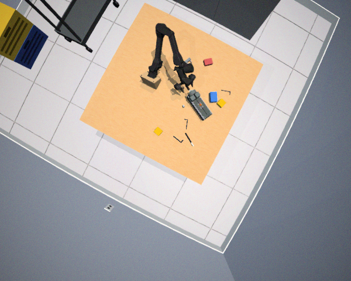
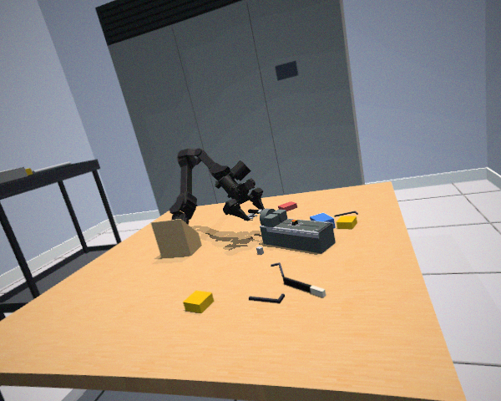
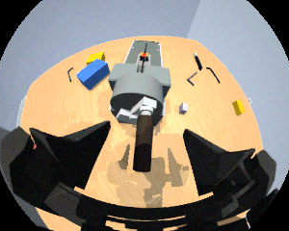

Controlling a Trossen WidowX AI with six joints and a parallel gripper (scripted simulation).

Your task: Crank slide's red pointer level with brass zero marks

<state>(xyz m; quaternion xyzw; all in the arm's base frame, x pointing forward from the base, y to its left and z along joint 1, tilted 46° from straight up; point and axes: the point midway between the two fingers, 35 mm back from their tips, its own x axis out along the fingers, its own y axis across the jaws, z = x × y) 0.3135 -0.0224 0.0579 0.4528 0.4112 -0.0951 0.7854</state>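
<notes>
Right now my gripper tip is 1 cm past the dark crank handle, 1 cm to the right of it and 2 cm below it. Also, from my gripper tip: small grey cube (2 cm ahead, 12 cm to the right, 9 cm below); then blue block (23 cm ahead, 6 cm to the left, 8 cm below); then red pointer (15 cm ahead, 7 cm to the right, 2 cm below).
</notes>
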